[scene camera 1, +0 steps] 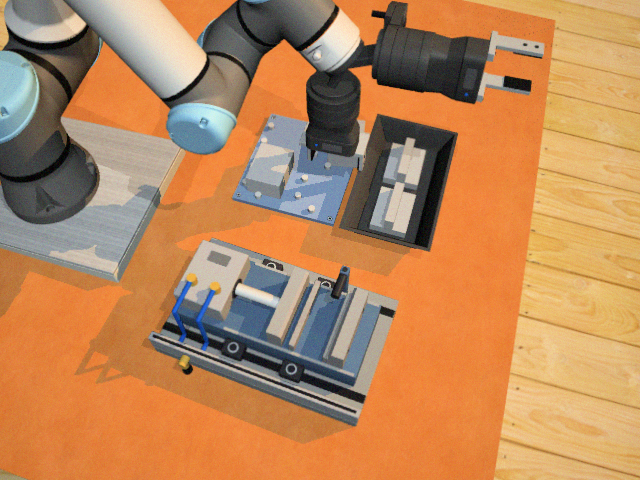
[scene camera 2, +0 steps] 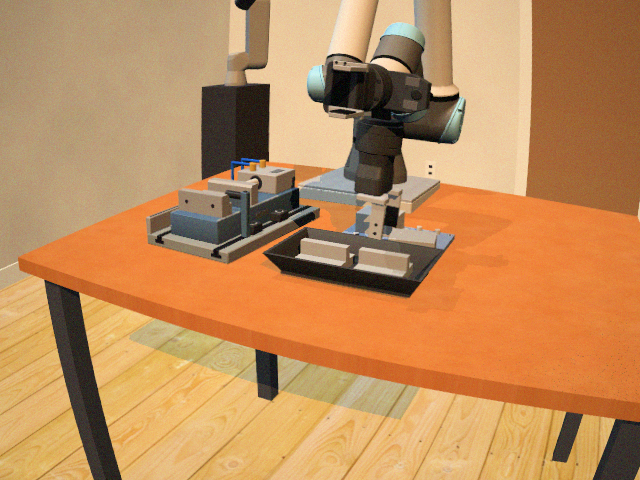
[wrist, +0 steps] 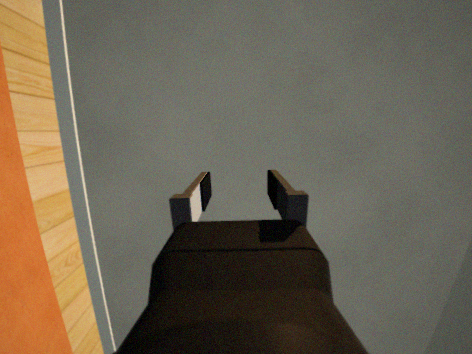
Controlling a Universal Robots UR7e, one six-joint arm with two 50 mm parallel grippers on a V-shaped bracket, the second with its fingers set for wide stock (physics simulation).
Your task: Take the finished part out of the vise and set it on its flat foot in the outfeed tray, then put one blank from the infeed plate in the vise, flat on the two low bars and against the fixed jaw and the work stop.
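Frame: origin at the arm's base, x ahead, y left, z up, level; centimetres.
Seen in the pictures: hand, tool point: (scene camera 1: 522, 67) (scene camera 2: 344, 91) (wrist: 239, 188); arm's base, link origin: (scene camera 1: 54, 185).
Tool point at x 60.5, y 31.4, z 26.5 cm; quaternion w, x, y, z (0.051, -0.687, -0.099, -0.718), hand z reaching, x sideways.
Pixels of each thing's middle, then the offset from my tool point to it. "pt": a spot on its surface instead.
- infeed plate, body centre: (scene camera 1: 300, 166) dx -27.8, dy -7.9, dz -28.5 cm
- low bar, body centre: (scene camera 1: 305, 314) (scene camera 2: 224, 198) dx -12.8, dy -33.6, dz -21.9 cm
- work stop, surface spot: (scene camera 1: 340, 283) pt dx -10.2, dy -28.5, dz -19.3 cm
- vise's cylinder block, body centre: (scene camera 1: 213, 279) (scene camera 2: 266, 178) dx -26.1, dy -35.3, dz -21.1 cm
My downward gripper (scene camera 1: 336, 157) (scene camera 2: 385, 229) has its fingers apart and empty, low over the infeed plate (scene camera 1: 279, 205) beside one blank (scene camera 2: 413, 236); in scene camera 1 it partly hides this blank. Another blank (scene camera 1: 268, 170) lies at the plate's left side. My sideways gripper (scene camera 1: 536, 68) (scene camera 2: 348, 88) (wrist: 240, 190) is open and empty. In the outfeed tray (scene camera 1: 443, 188) (scene camera 2: 346, 277), two finished parts (scene camera 1: 405, 164) (scene camera 1: 393, 209) sit on their flat feet, ribs up. The vise shows no part between moving jaw (scene camera 1: 289, 304) and fixed jaw (scene camera 1: 348, 328); a low bar (scene camera 1: 305, 315) shows there.
Small pins (scene camera 1: 297, 195) (scene camera 1: 311, 208) stand on the plate. The work stop (scene camera 1: 340, 283) (scene camera 2: 245, 214) rises at the vise's tray side. Blue hoses (scene camera 1: 200, 315) stand up by the vise's cylinder block (scene camera 1: 219, 271). The tray is close beside the plate, with raised walls.
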